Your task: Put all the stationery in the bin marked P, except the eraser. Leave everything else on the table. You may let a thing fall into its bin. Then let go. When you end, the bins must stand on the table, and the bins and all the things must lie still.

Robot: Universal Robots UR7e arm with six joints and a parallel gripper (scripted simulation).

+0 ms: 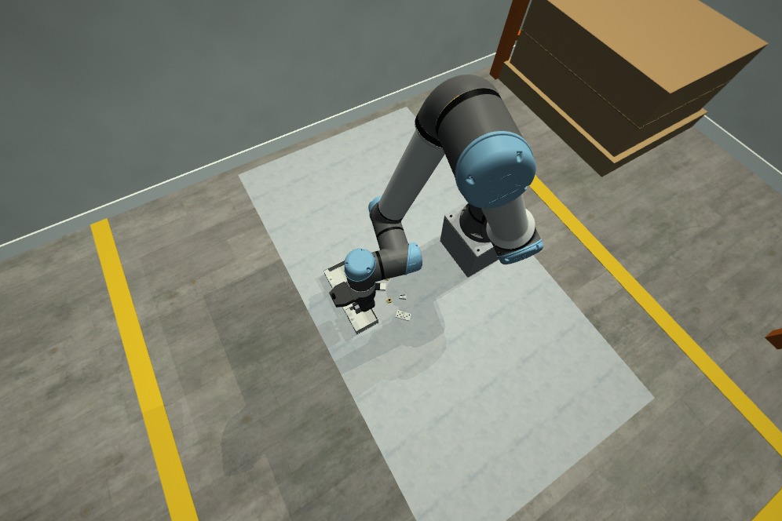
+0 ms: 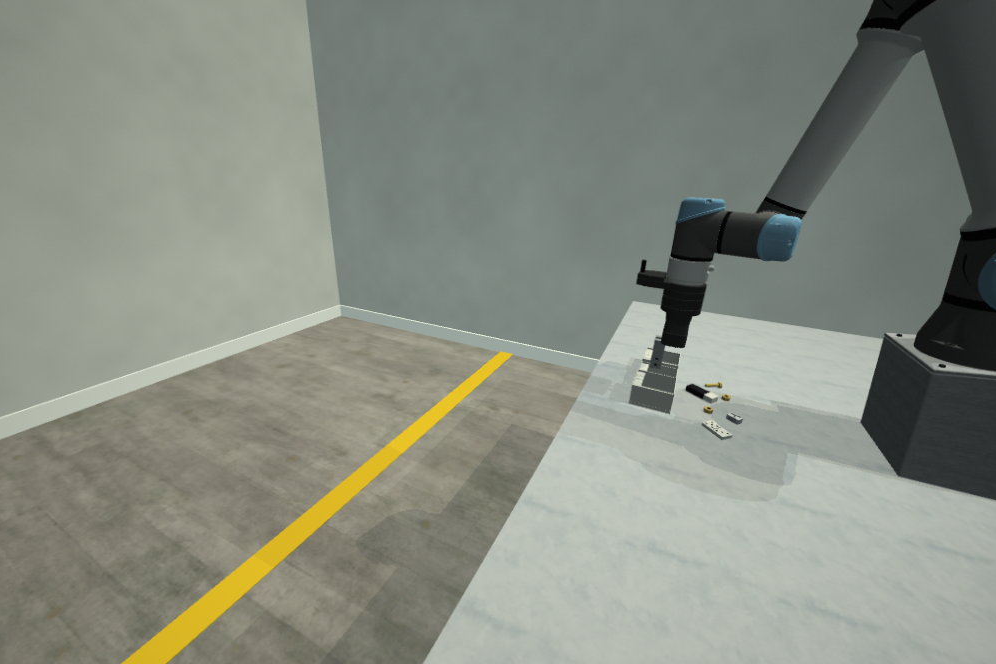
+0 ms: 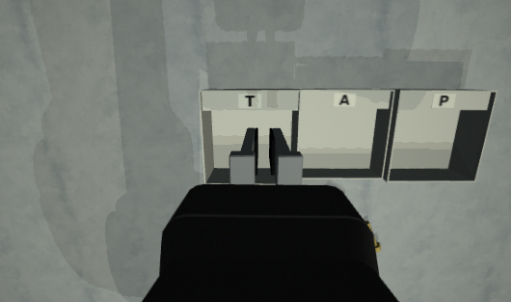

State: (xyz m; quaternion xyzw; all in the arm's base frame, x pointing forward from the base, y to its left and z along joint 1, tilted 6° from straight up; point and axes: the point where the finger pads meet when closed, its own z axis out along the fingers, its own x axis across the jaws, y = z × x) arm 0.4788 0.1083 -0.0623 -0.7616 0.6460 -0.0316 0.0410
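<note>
My gripper is now 16 cm past the grey pencil sharpener, 2 cm to the left of it and 9 cm above it. Round my hand: black-and-white eraser 10 cm behind, 8 cm to the right, 9 cm below; then white domino 14 cm behind, 5 cm to the left, 9 cm below; then bin 1 cm ahead, 7 cm to the right, 7 cm below.
</note>
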